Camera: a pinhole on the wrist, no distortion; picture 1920 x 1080 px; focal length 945.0 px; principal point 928.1 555.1 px. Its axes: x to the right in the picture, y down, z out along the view. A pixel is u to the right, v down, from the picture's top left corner.
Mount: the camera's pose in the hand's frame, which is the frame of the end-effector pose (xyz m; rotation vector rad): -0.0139 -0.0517 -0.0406 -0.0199 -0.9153 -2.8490
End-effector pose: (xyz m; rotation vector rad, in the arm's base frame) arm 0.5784 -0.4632 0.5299 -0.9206 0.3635 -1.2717
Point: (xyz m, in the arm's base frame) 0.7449 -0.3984 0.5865
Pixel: 846 679
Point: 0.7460 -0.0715 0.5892
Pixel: 1672 714
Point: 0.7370 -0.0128 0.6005
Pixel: 1790 750
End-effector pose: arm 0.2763 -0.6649 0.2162 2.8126 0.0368 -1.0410
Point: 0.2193 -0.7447 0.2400
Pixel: 1130 68
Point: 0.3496 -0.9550 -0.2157
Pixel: 142 610
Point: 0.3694 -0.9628 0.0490
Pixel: 201 87
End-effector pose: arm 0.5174 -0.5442 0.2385 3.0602 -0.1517 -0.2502
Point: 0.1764 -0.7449 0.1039
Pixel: 1584 244
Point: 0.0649 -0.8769 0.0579
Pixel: 1537 177
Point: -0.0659 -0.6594 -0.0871
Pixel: 1840 628
